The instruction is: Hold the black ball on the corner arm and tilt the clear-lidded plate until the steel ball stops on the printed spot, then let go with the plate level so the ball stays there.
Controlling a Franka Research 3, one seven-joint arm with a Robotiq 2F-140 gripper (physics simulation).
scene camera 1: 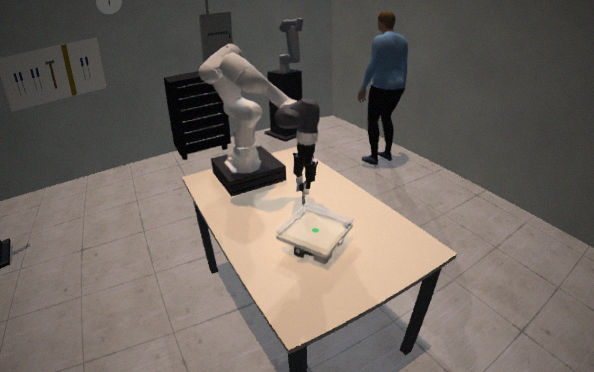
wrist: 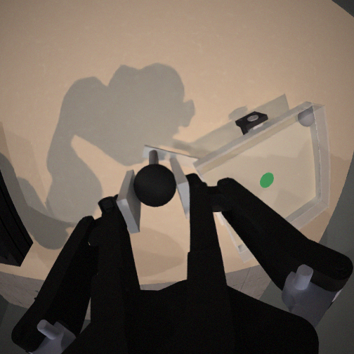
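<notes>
The clear-lidded plate (scene camera 1: 290, 238) (wrist: 324, 165) stands raised above the table, with clear walls around a pale floor. Its exact tilt is hard to tell. The green printed spot (scene camera 1: 315, 230) (wrist: 267, 180) lies near its middle. The steel ball (scene camera 1: 347, 225) (wrist: 306, 117) rests in a corner next to the one with the arm, well away from the spot. The black ball (wrist: 155, 182) tops a short post on the corner arm (wrist: 172, 153). My gripper (scene camera 1: 303, 189) (wrist: 154, 176) is shut on the black ball, with one pale pad on each side.
The plate's dark support (scene camera 1: 320, 257) stands on the wooden table (scene camera 1: 370, 285). A black bracket (wrist: 252, 120) sits beside the plate's upper edge in the wrist view. The robot's black base (scene camera 1: 257, 181) is at the table's back. A person (scene camera 1: 390, 65) stands on the floor behind the table.
</notes>
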